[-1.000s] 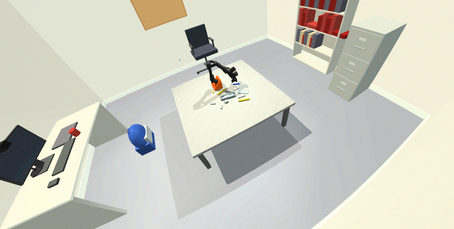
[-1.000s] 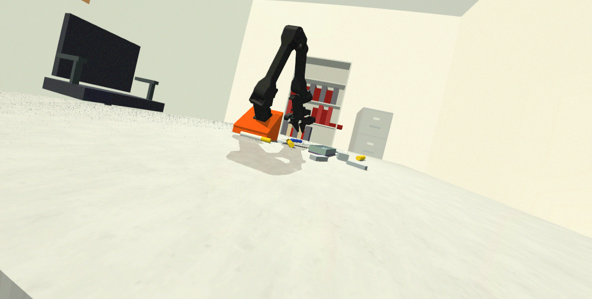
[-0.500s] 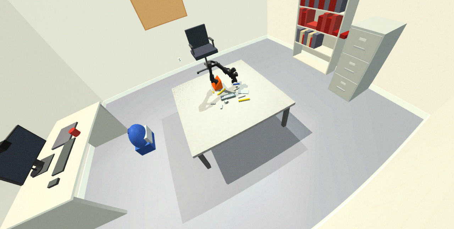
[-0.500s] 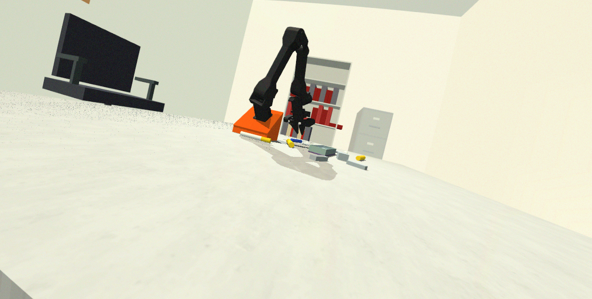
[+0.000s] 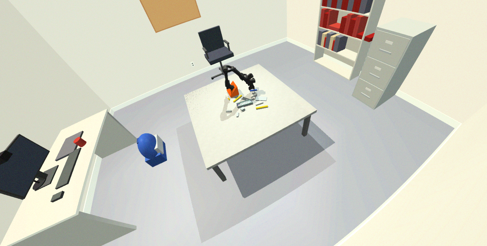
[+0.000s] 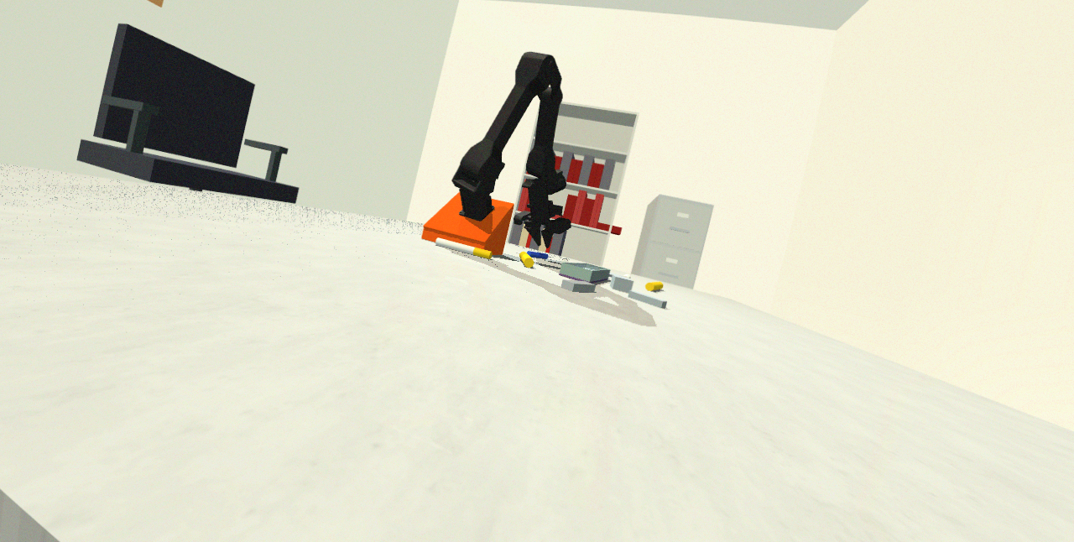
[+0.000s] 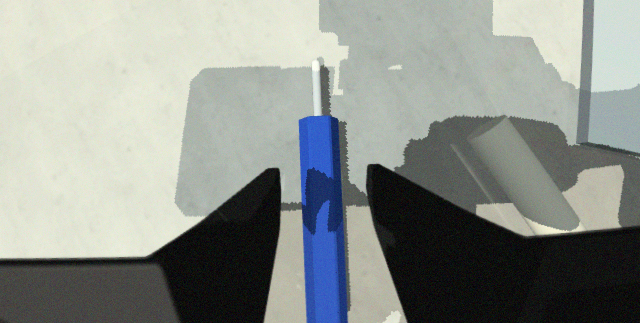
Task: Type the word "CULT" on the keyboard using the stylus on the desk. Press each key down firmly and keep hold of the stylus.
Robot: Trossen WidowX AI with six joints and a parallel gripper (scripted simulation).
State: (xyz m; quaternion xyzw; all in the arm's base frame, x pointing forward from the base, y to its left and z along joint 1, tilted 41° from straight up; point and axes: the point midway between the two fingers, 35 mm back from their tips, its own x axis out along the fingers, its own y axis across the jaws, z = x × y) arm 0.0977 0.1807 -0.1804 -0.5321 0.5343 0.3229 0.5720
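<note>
Right now the blue stylus is 3 cm below my gripper tip and 1 cm to the left of it.
</note>
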